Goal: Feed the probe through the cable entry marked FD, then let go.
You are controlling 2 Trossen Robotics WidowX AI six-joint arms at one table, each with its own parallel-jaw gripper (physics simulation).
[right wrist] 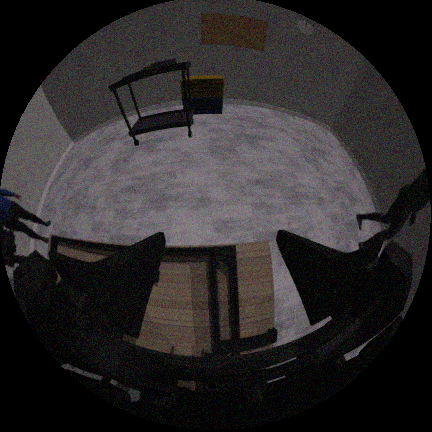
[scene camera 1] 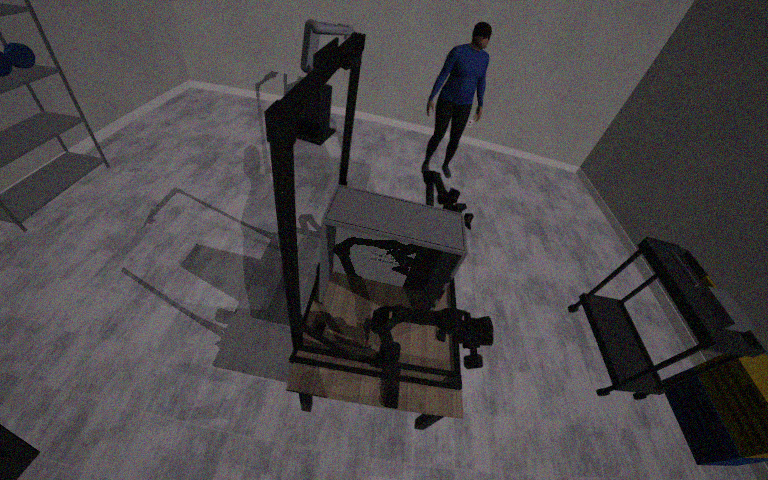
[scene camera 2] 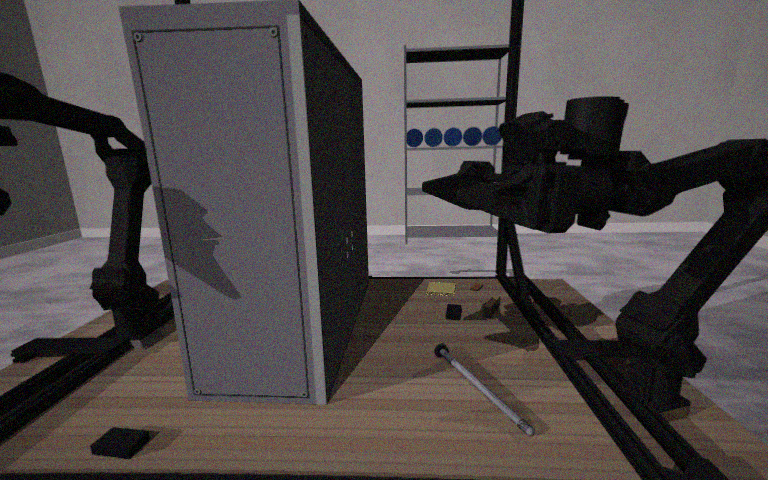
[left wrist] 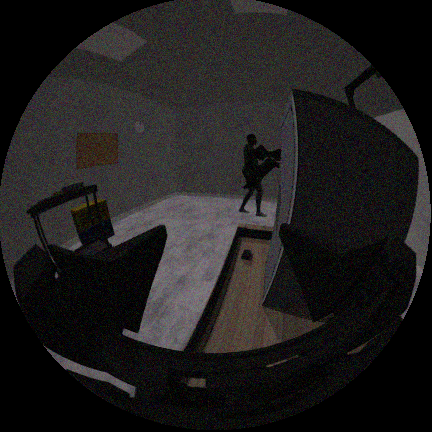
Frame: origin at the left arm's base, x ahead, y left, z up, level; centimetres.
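Seen in the pictures: left gripper, fingertip midpoint: (scene camera 2: 437, 190) (left wrist: 224, 230); right gripper, fingertip midpoint: (right wrist: 222, 237) (scene camera 1: 479, 351) (left wrist: 244, 186); left arm's base, link origin: (scene camera 2: 651, 394); right arm's base, link origin: (scene camera 1: 382, 361) (scene camera 2: 137, 332).
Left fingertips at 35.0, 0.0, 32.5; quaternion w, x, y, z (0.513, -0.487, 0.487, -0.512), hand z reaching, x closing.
Offsets run from my left fingertips to a thing's middle, as dx, dy, dz.
The probe @[-12.3, -10.6, -33.5] (scene camera 2: 484, 389), a thin silver rod with a black end, lies slanted on the table right of the tall grey cabinet @[+13.6, -43.2, -6.2] (scene camera 2: 226, 130) (scene camera 1: 396, 217) (left wrist: 350, 170) in scene camera 2. Small pale specks (scene camera 2: 348, 245) show on the cabinet's dark side panel; no FD marking is legible. My left gripper (scene camera 2: 425, 186) (left wrist: 224, 230) is open and empty, high above the table, to the right of that panel and well above the probe. My right gripper (right wrist: 222, 237) (scene camera 1: 480, 345) is open and empty, on the cabinet's other side, away from the probe, and is partly cut off in scene camera 2.
A yellow block @[-24.4, -52.5, -33.9] (scene camera 2: 441, 288), a small black block @[-20.8, -37.3, -33.7] (scene camera 2: 453, 311) and a small orange piece @[-34.5, -50.9, -34.0] (scene camera 2: 476, 286) lie farther back on the table. A flat black block @[+39.9, -14.3, -33.7] (scene camera 2: 120, 442) lies at the front left. A black frame post (scene camera 2: 515, 67) stands behind my left gripper.
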